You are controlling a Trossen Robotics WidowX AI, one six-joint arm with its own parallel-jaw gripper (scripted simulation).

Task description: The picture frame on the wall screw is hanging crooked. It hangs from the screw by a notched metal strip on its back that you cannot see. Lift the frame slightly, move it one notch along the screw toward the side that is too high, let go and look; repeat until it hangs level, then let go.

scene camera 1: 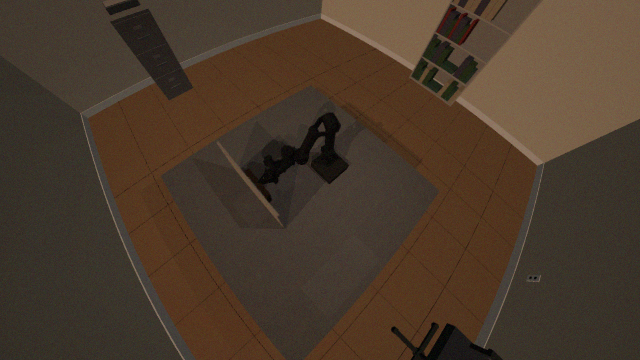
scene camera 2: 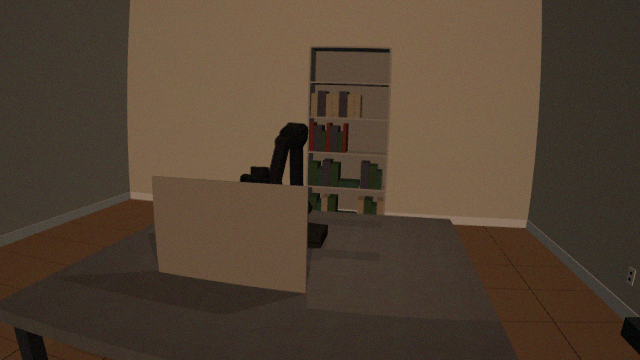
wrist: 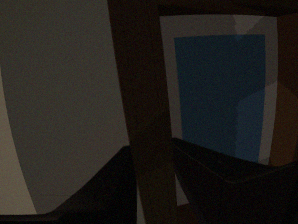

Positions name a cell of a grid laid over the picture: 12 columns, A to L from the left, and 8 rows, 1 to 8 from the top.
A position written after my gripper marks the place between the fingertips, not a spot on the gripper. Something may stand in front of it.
Observation:
I see my gripper (wrist: G6) and a wall panel (wrist: C5).

